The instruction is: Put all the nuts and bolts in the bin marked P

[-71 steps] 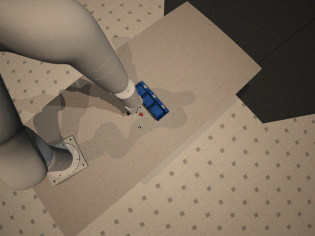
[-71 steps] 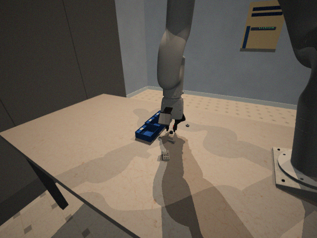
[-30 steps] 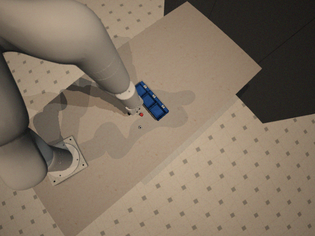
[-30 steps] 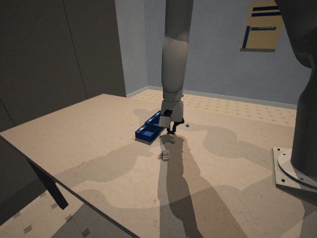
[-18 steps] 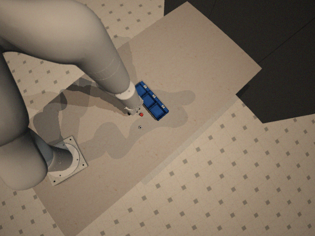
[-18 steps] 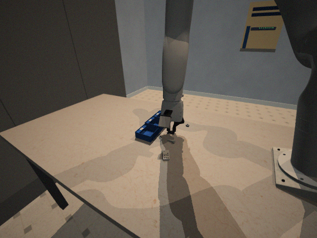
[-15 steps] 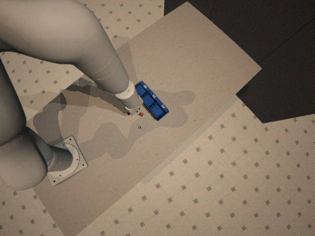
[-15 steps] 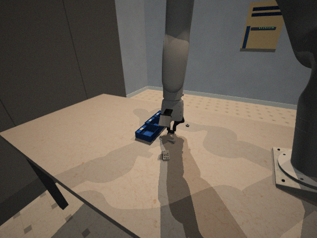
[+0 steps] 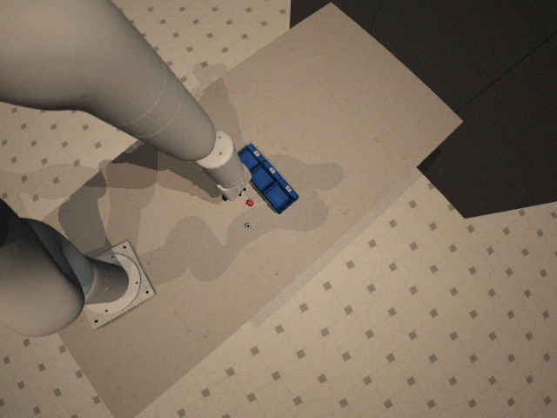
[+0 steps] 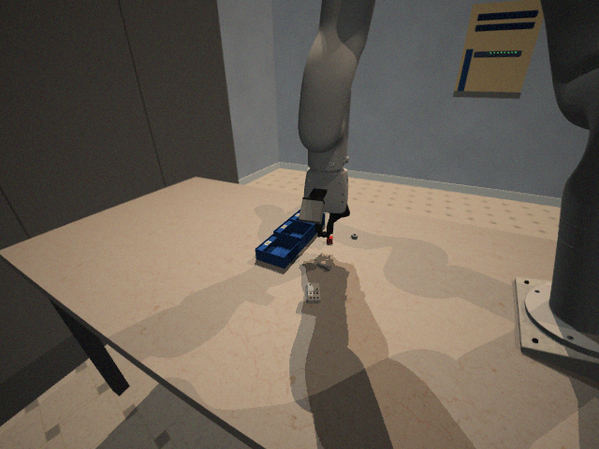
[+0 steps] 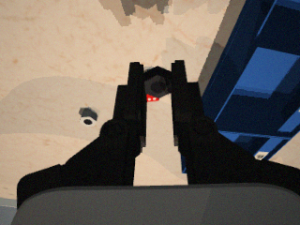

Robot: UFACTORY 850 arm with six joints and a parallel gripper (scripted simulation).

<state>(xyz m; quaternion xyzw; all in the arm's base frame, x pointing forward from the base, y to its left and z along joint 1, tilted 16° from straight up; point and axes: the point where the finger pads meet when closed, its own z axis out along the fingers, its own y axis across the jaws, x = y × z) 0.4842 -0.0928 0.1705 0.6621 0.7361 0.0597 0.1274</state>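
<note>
Right now my hand is 7 cm to the right of the grey bolt, 6 cm above it and 3 cm past it. The rest, counted from my hand: blue bin (9 cm ahead, 5 cm below, 3 cm to the right); red die (6 cm below, 5 cm to the right); black nut (2 cm below).
</note>
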